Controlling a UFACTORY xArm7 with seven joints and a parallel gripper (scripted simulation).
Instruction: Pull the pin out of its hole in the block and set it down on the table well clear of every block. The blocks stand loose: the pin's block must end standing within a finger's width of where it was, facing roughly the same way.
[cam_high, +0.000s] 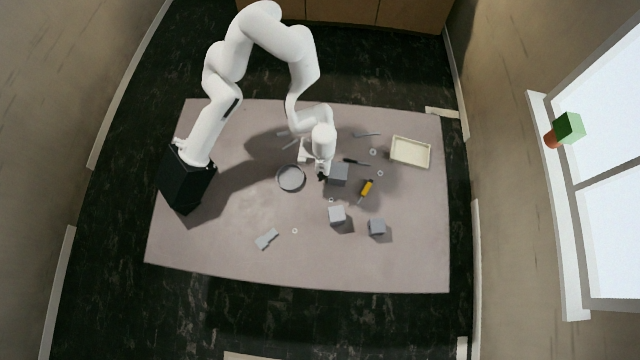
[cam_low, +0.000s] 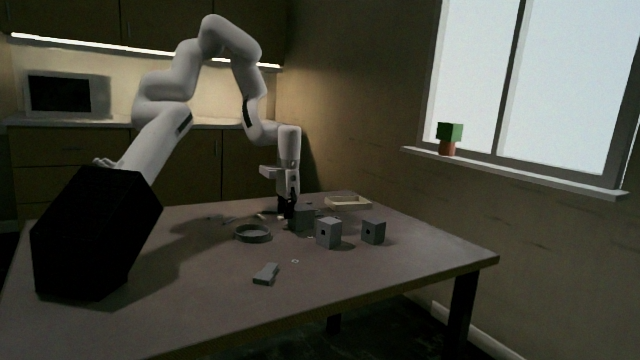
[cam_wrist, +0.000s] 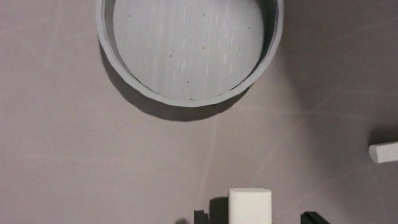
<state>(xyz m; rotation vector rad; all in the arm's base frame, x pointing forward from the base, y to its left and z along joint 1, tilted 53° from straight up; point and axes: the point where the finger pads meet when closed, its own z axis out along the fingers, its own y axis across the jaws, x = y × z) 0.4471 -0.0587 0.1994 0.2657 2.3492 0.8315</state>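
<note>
Now: hand 12 cm past the round grey dish, 5 cm above it and 4 cm to the left of it. From my hand the other things lie so: cream tray 35 cm ahead, 16 cm to the left, 5 cm below.
</note>
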